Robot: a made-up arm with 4 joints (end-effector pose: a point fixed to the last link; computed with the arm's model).
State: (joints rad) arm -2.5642 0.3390 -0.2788 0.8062
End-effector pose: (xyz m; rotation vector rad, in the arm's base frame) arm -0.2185 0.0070 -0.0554 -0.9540 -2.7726 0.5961
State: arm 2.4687 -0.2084 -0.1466 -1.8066
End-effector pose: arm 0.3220 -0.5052 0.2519 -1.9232 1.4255 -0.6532
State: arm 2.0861 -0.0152 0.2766 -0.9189
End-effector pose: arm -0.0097 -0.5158 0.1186 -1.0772 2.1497 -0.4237
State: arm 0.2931 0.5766 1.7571 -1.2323
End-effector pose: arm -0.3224 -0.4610 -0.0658 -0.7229 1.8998 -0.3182
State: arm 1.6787 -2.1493 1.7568 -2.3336
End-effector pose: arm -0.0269 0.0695 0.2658 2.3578 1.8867 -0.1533
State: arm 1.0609 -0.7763 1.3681 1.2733
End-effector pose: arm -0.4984 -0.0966 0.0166 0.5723 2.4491 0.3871
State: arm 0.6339 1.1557 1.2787 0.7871
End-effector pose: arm -0.0329 0.1972 0.2603 1.8923 1.1069 0.8812
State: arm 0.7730 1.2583 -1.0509 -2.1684
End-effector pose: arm -0.4071 -0.1080 0.1499 -0.8211 -0.8168 2.8409
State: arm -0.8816 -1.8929 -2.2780 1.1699
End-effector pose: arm 0.0857 -0.1540 -0.5526 2.2407 0.3842 -1.1510
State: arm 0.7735 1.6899 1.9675 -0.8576
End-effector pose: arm -0.4018 -0.0266 0.1394 0.7773 2.2588 0.8715
